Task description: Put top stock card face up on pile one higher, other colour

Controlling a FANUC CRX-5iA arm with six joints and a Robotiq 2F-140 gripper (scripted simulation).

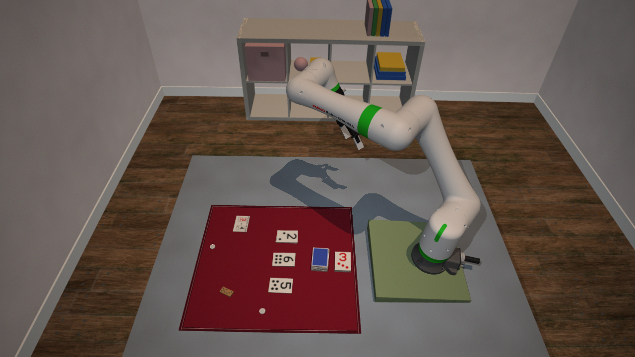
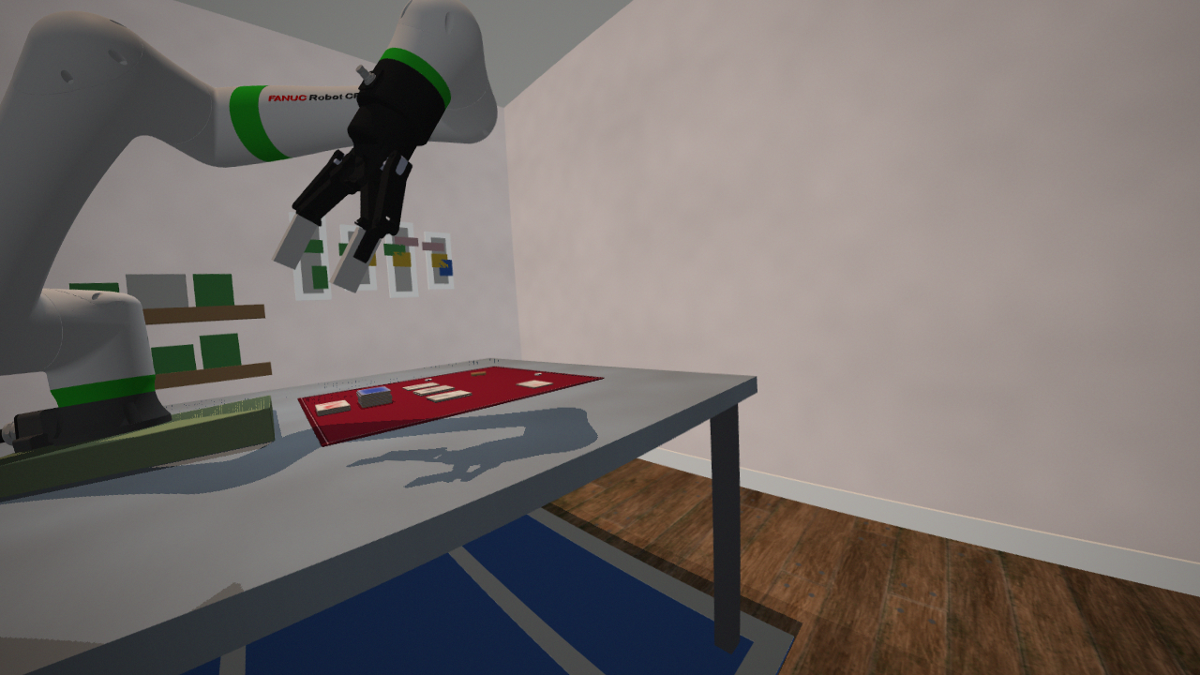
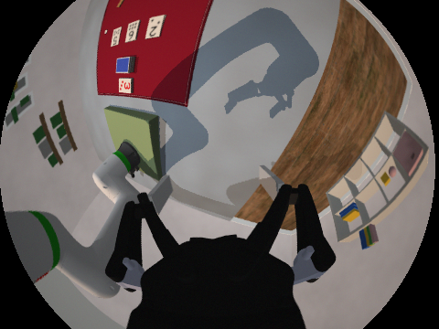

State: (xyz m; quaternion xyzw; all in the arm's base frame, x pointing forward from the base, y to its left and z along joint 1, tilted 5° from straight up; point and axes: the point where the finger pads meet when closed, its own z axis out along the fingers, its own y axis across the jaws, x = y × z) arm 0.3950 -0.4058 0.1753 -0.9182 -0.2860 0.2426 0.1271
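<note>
Right now the red 3 card is 4 cm behind my hand, 47 cm to the left of it and 24 cm below it. Also, from my hand: red card cloth (22 cm ahead, 52 cm to the left, 26 cm below); then small card (42 cm ahead, 37 cm to the left, 25 cm below); then black 6 card (19 cm ahead, 51 cm to the left, 25 cm below).
</note>
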